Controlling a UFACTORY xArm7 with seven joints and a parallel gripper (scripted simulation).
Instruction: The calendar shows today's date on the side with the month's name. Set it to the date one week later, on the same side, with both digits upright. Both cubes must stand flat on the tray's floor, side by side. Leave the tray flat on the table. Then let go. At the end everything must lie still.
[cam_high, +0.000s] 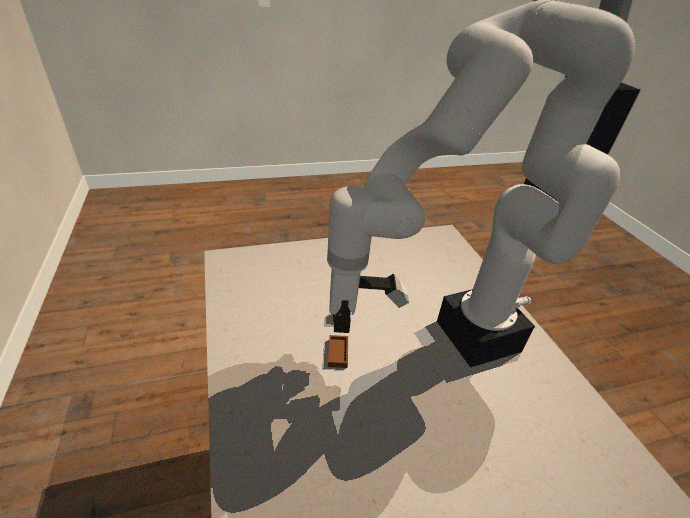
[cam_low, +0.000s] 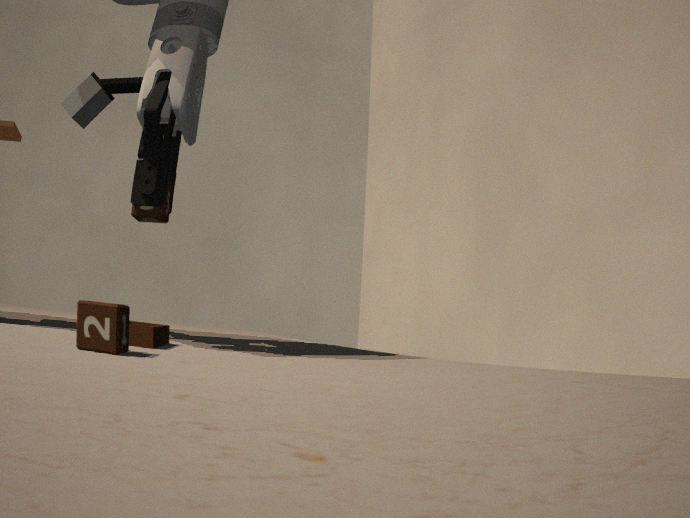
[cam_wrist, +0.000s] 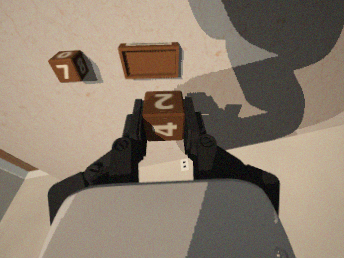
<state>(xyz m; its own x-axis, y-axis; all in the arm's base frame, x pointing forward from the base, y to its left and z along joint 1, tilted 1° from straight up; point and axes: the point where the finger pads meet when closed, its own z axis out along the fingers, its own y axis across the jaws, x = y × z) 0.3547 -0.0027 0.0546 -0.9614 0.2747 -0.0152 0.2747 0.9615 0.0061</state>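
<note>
Now: hand 1 cm past the brown calendar tray, 2 cm to the left of it and 13 cm above it.
</note>
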